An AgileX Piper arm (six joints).
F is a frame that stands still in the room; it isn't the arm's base.
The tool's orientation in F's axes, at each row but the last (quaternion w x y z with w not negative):
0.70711 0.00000 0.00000 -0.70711
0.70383 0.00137 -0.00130 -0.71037
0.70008 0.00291 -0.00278 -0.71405
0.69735 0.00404 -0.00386 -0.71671
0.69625 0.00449 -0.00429 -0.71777
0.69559 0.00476 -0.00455 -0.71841
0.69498 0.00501 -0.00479 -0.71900
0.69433 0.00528 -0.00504 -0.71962
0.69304 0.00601 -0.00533 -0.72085
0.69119 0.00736 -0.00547 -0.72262
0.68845 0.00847 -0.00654 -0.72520
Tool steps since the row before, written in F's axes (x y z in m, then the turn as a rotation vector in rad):
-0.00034 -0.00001 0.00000 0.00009 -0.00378 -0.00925
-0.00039 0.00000 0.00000 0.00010 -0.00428 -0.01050
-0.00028 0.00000 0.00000 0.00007 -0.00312 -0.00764
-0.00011 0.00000 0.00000 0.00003 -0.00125 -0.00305
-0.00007 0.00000 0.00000 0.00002 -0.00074 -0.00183
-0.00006 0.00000 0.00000 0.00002 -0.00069 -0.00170
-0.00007 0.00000 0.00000 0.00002 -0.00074 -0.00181
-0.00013 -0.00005 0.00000 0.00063 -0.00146 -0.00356
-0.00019 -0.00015 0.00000 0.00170 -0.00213 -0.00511
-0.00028 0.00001 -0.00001 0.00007 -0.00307 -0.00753
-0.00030 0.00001 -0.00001 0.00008 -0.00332 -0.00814
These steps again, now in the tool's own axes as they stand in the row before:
0.00001 -0.00034 0.00000 0.00378 0.00009 -0.00925
0.00000 -0.00039 0.00000 0.00428 0.00010 -0.01050
0.00001 -0.00028 0.00000 0.00312 0.00007 -0.00764
0.00000 -0.00011 0.00000 0.00125 0.00003 -0.00305
0.00000 -0.00007 0.00000 0.00074 0.00002 -0.00183
0.00000 -0.00006 0.00000 0.00069 0.00002 -0.00170
0.00000 -0.00007 0.00000 0.00074 0.00002 -0.00181
0.00005 -0.00013 0.00000 0.00144 0.00063 -0.00357
0.00016 -0.00018 0.00000 0.00207 0.00170 -0.00514
0.00000 -0.00028 0.00000 0.00309 0.00007 -0.00752
0.00001 -0.00030 0.00000 0.00334 0.00008 -0.00813

